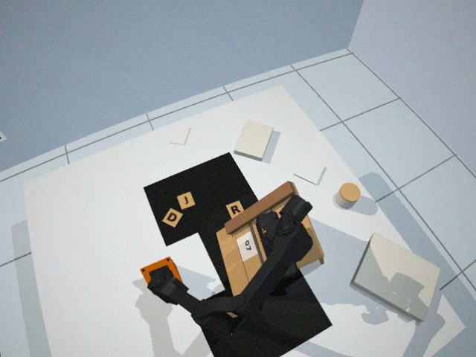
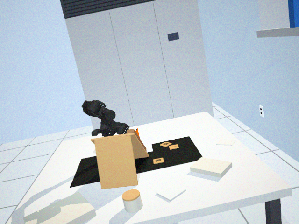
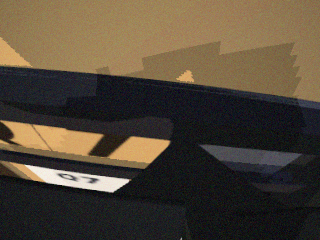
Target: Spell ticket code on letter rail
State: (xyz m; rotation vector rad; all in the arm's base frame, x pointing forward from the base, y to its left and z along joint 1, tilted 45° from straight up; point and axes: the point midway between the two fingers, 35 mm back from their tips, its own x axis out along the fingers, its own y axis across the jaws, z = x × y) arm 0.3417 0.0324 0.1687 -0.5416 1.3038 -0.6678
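My gripper tip is 8 cm above the white ticket, 7 cm to the right of it and 5 cm past it. From my gripper tip the other things lie so: pale box: 39 cm ahead, 24 cm to the right, 15 cm below; lidded jar: 39 cm ahead, 13 cm below, 11 cm to the left; black mat: 17 cm below, 15 cm behind, 11 cm to the left.
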